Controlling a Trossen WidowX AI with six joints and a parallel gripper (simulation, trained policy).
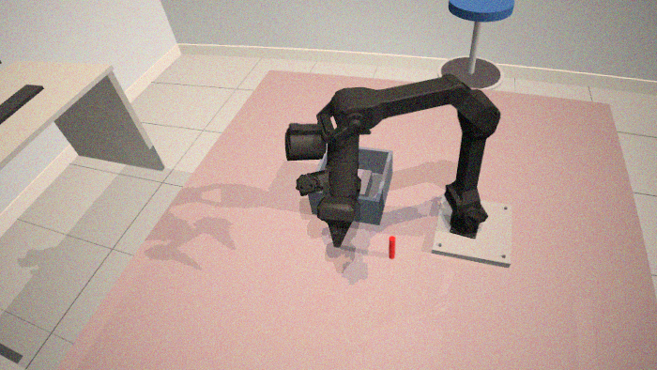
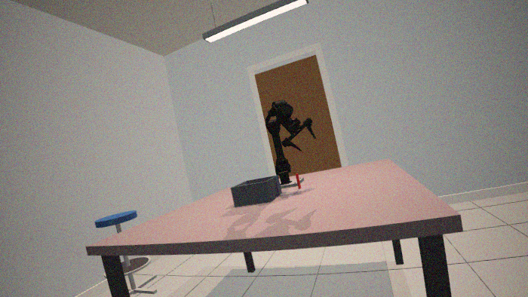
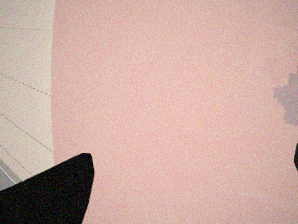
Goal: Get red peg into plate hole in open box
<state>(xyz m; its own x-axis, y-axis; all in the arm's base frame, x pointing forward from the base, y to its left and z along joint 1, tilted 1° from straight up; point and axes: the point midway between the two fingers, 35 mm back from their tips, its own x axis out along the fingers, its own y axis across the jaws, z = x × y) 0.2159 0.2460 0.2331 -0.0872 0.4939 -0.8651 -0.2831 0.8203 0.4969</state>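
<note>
Right now my gripper tip is 180 mm above the red peg, 120 mm to the left of it and 70 mm past it. Round my gripper tip: blue-grey box 280 mm to the right, 190 mm below, 100 mm ahead; pale plate 280 mm to the right, 170 mm below, 100 mm ahead.
</note>
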